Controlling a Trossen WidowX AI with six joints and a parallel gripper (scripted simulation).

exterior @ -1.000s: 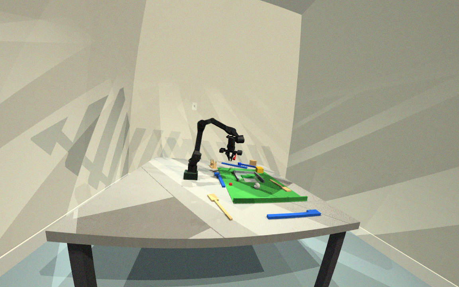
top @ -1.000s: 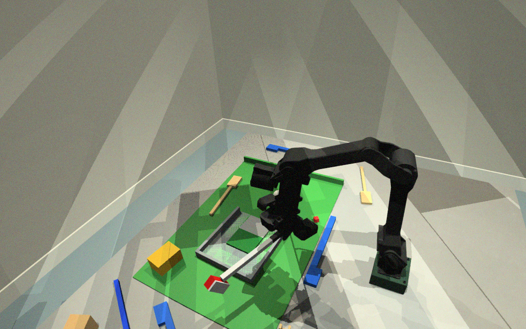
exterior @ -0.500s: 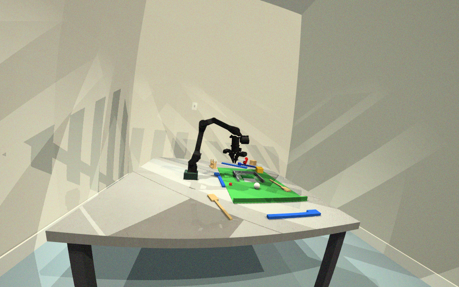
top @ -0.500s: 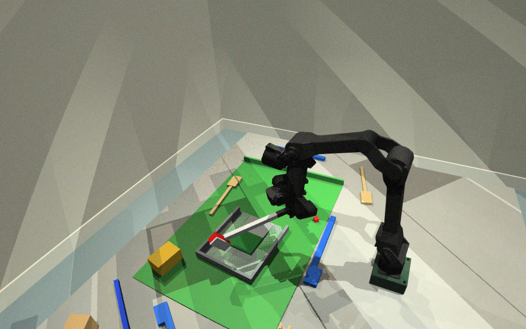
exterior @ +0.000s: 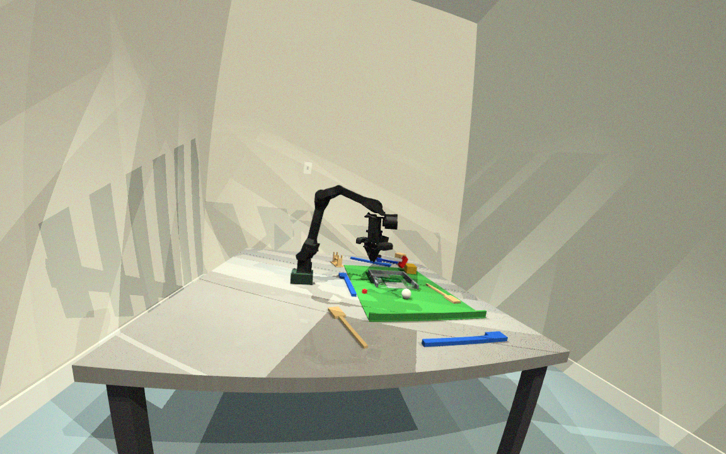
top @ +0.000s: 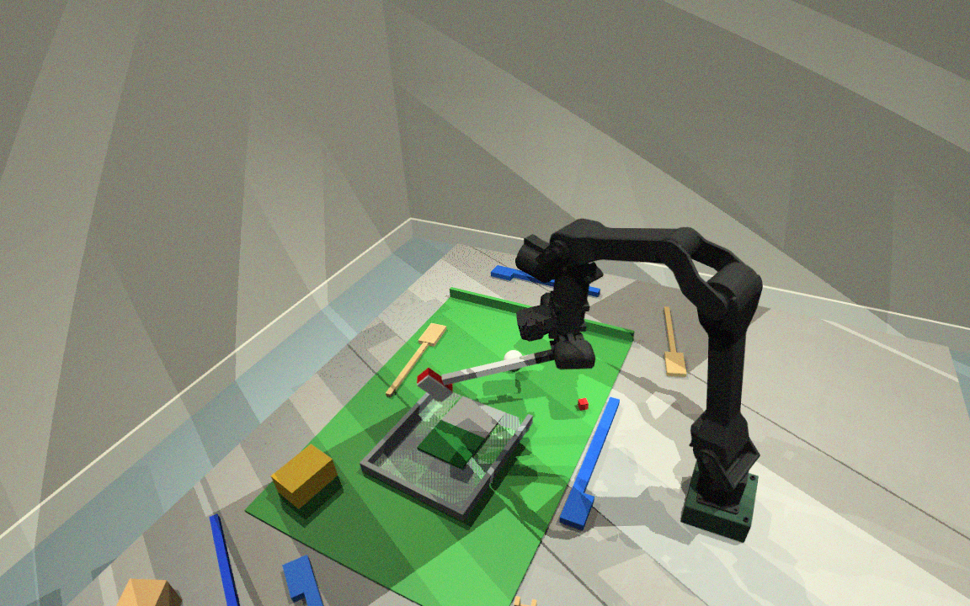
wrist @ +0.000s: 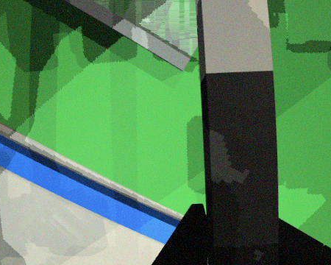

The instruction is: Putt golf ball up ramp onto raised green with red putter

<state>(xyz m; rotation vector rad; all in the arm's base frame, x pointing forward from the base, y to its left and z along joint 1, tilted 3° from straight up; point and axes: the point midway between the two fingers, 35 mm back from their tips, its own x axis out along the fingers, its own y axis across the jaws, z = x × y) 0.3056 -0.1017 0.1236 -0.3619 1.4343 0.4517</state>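
The small red cube lies 13 cm below my gripper tip, 5 cm to the right of it and 3 cm behind it. Round my gripper tip: grey frame (17 cm to the left, 16 cm ahead, 13 cm below); white golf ball (14 cm ahead, 11 cm below, 10 cm to the right); green mat (17 cm ahead, 14 cm below, 6 cm to the left).
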